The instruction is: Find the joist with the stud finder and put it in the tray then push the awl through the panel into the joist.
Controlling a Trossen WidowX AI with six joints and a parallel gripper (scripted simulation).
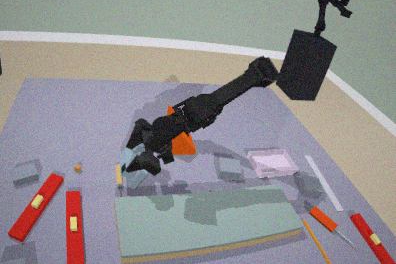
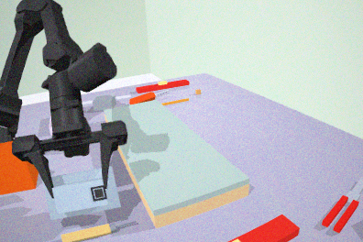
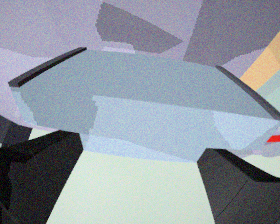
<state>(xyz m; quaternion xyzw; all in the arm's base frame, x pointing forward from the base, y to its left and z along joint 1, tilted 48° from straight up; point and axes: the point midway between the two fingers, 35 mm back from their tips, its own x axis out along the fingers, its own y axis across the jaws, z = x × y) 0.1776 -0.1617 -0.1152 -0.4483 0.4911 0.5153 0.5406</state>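
Now: the stud finder 2 cm ahead of my gripper tip and 1 cm below it. The rest, counted from my gripper tip: grey block 1 cm behind, 31 cm to the right, 6 cm below; then pale pink tray 2 cm behind, 54 cm to the left, 6 cm below; then awl 3 cm ahead, 2 cm to the right, 7 cm below.
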